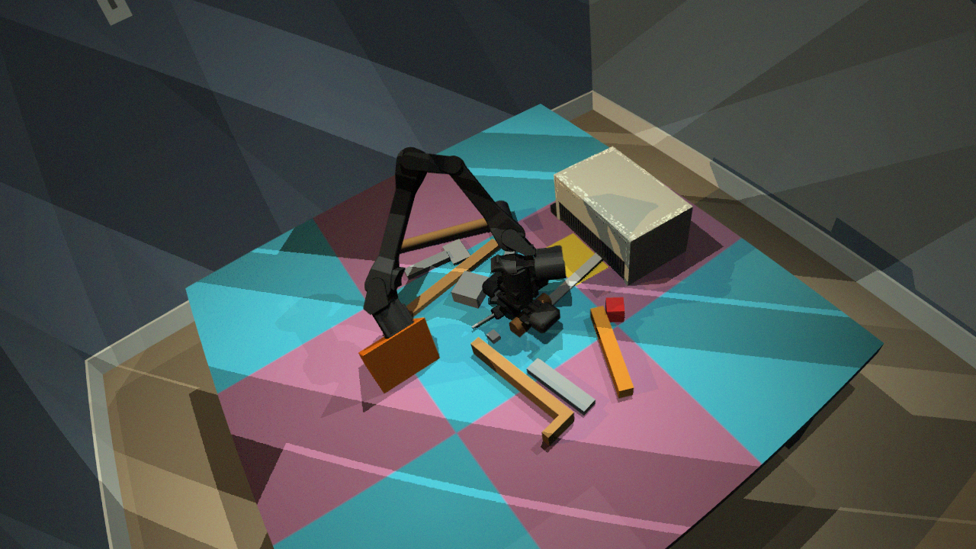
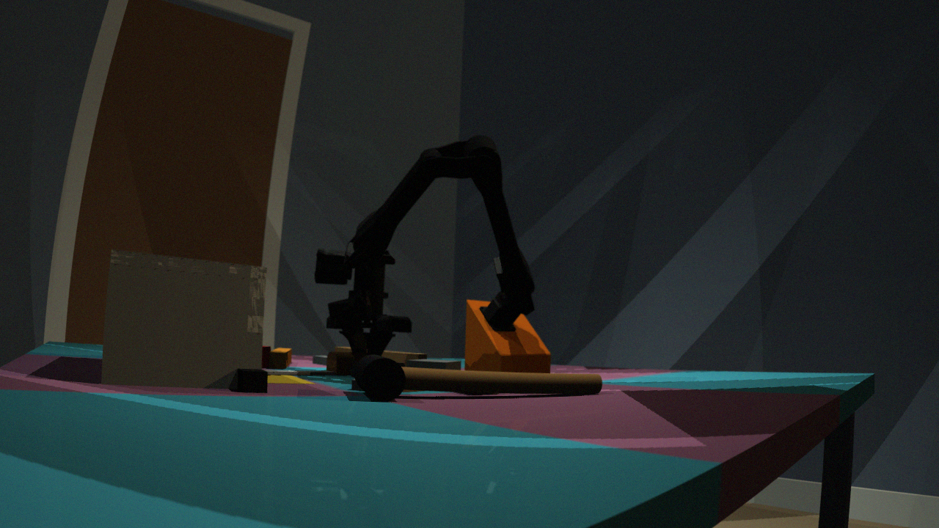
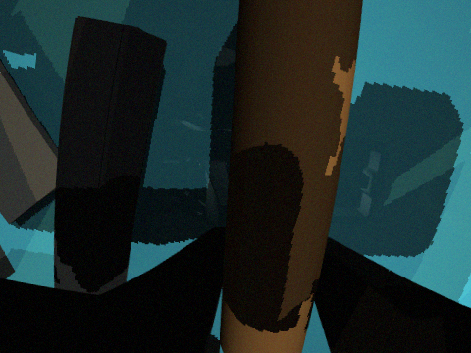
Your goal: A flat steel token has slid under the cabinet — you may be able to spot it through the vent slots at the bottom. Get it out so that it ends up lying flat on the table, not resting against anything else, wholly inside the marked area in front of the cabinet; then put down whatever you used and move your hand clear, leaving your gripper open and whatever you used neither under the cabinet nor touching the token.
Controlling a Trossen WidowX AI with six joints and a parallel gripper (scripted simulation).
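Right now the small grey cube is 7 cm behind my gripper tip and 2 cm to the left of it. From my gripper tip the other things lie so: grey bar 18 cm to the right, 4 cm behind; screwdriver 6 cm to the left, 3 cm behind; grey block 16 cm to the left, 4 cm behind, 1 cm above.
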